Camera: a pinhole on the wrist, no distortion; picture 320 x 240 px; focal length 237.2 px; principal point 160.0 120.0 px. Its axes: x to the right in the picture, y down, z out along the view. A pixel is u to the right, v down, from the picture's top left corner.
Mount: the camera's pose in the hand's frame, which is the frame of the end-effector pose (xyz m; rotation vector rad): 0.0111 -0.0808 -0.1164 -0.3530 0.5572 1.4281
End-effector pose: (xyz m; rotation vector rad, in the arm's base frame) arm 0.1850 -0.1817 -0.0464 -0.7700 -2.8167 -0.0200
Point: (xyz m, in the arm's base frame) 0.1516 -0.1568 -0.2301
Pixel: 86.7 160.6
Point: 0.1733 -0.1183 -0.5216
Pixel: 71.9 182.9
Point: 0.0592 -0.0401 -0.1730
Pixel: 140.2 53.9
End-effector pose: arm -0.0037 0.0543 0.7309 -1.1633 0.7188 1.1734
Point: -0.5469 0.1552 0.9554
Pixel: outside the picture
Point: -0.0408 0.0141 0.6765
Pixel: 294.7 135.3
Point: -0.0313 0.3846 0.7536
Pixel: 64.9 114.1
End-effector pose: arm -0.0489 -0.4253 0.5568 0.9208 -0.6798 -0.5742
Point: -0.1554 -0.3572 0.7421
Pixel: 214.6 215.5
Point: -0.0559 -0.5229 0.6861
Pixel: 156.3 79.4
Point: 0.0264 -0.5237 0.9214
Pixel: 242.8 48.1
